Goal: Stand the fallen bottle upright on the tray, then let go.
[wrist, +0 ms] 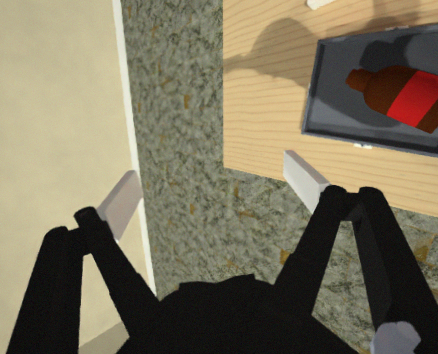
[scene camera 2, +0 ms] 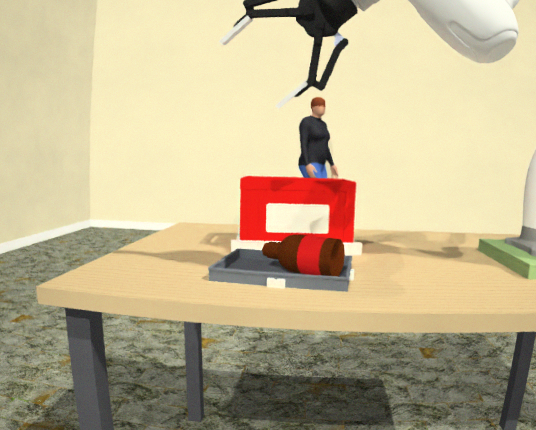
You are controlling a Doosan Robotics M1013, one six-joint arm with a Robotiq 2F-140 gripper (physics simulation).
Labels:
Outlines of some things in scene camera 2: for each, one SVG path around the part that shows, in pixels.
My gripper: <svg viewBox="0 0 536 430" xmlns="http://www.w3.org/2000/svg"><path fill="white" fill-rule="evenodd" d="M244 0L243 5L246 13L234 24L234 28L219 41L222 45L227 45L253 21L253 18L296 17L296 22L304 28L309 36L314 37L308 80L300 84L275 106L278 109L281 108L294 96L295 98L299 97L310 87L315 87L319 91L324 90L341 51L349 43L348 39L344 38L338 30L357 14L358 9L352 0L299 0L298 8L254 9L256 6L277 0ZM334 36L335 48L320 81L317 81L316 76L323 37Z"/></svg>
A brown bottle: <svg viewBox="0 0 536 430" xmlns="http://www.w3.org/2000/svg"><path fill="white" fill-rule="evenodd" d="M263 245L263 255L268 258L278 259L280 264L291 272L339 276L344 264L345 249L341 239L294 234L284 238L281 243L270 241Z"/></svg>

